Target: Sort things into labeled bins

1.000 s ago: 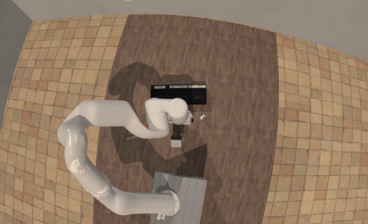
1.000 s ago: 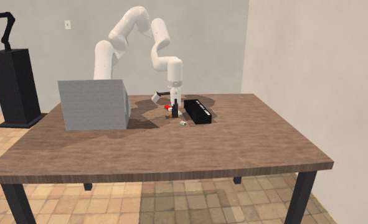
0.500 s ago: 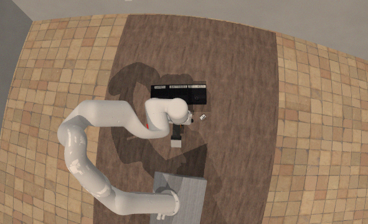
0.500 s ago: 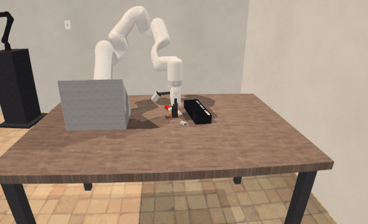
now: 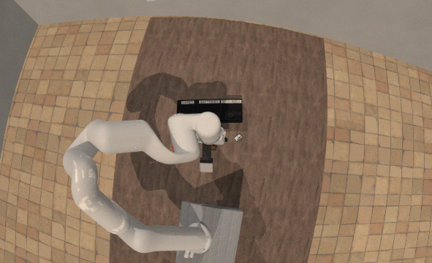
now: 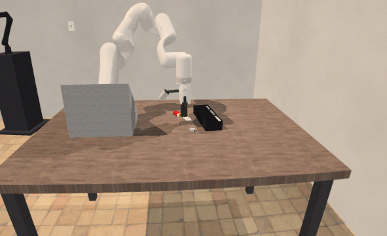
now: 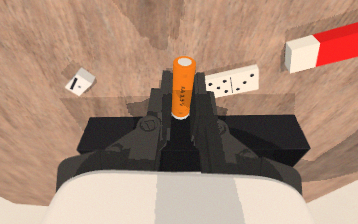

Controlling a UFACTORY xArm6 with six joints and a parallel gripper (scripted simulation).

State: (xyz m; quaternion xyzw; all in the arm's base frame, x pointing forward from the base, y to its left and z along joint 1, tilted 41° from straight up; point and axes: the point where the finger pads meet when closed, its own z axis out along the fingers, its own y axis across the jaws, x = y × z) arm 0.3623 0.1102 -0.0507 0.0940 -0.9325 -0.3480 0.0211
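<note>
My gripper is now 6 cm above the white domino, 5 cm to the right of it and 2 cm short of it. The rest, counted from my hand: black nut 12 cm ahead, 5 cm to the right, 5 cm below; orange battery 2 cm below; eraser 11 cm to the left, 5 cm below, 4 cm behind.
</note>
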